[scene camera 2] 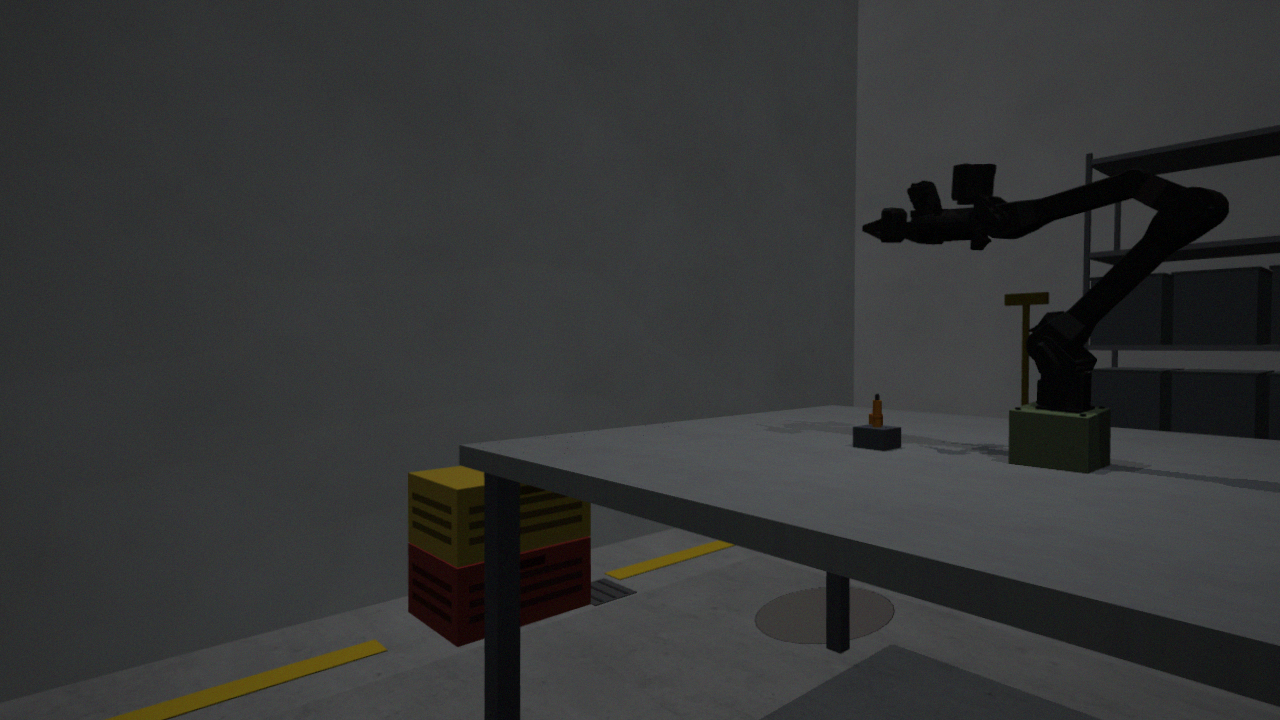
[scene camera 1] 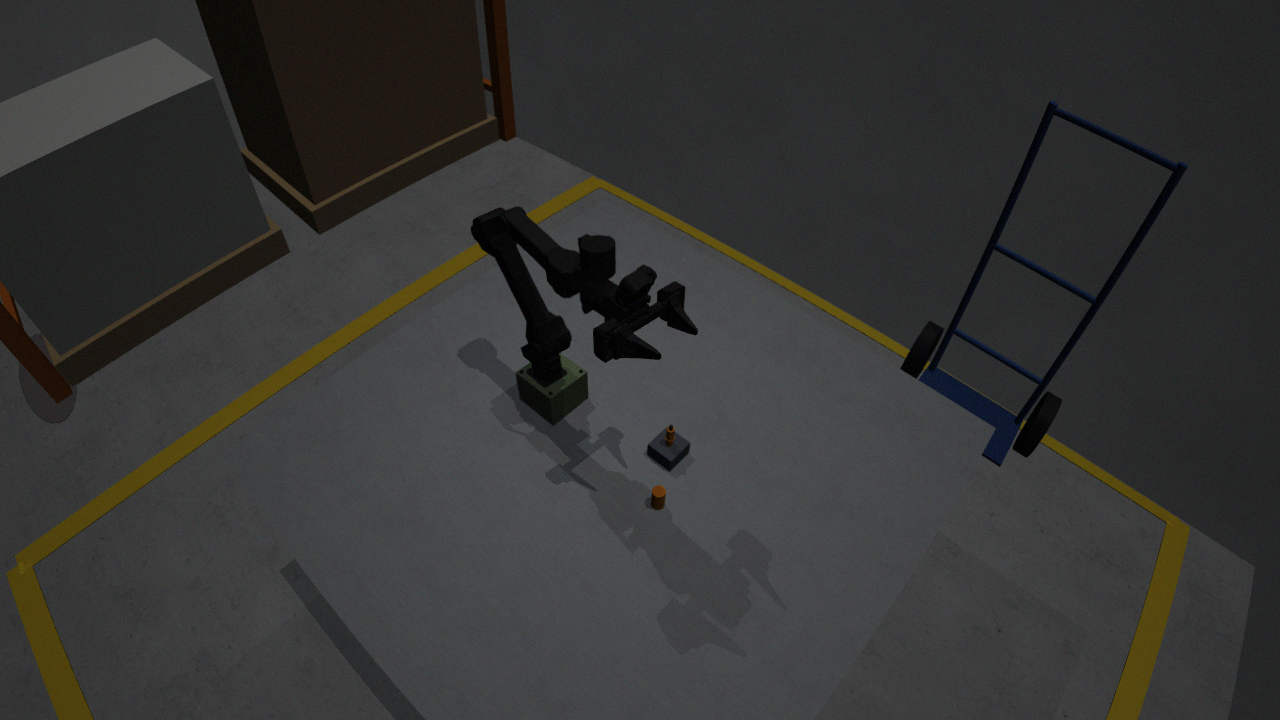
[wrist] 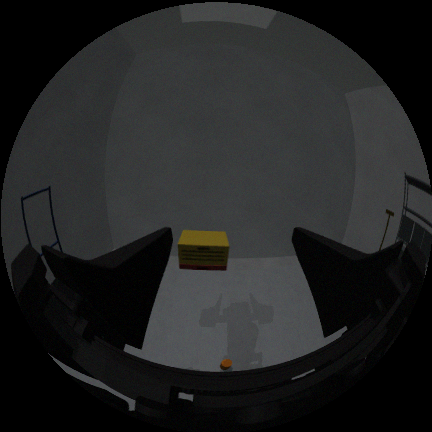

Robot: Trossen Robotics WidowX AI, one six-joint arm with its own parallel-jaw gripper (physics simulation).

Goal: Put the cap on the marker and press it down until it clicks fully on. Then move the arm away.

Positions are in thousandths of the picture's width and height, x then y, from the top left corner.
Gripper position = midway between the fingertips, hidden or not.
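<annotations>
The gripper appears in scene camera 1 (531, 478) and in scene camera 2 (684, 319), and the wrist view (543, 543) shows the gripper too.
</annotations>
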